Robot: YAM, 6 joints.
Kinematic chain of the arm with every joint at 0, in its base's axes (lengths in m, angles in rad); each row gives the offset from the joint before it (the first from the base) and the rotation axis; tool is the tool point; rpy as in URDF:
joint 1: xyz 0 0 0.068 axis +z
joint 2: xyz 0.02 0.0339 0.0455 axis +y
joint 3: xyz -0.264 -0.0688 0 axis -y
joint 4: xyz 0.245 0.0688 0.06 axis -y
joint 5: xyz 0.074 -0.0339 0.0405 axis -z
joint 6: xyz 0.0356 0 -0.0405 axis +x
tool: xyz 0 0 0 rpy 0 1.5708 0
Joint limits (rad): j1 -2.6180..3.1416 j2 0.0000..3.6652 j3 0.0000..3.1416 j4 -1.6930..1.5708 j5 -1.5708..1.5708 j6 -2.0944..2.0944
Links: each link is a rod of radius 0.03 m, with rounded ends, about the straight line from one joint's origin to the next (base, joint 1, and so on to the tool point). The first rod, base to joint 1, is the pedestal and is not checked.
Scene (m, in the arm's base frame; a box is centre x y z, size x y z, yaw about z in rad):
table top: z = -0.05
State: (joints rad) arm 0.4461 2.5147 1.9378 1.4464 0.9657 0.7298
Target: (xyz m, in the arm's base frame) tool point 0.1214 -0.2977 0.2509
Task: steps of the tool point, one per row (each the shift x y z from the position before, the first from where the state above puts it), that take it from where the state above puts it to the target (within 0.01 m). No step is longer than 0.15 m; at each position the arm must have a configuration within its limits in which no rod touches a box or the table.
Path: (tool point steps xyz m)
1: 0.0102 -0.1363 0.0067
2: -0.0296 -0.1277 0.0039
3: -0.0633 -0.1072 0.0008
4: -0.0878 -0.0778 -0.0023
5: -0.1004 -0.0436 -0.0058
6: -0.1009 -0.0085 -0.0094

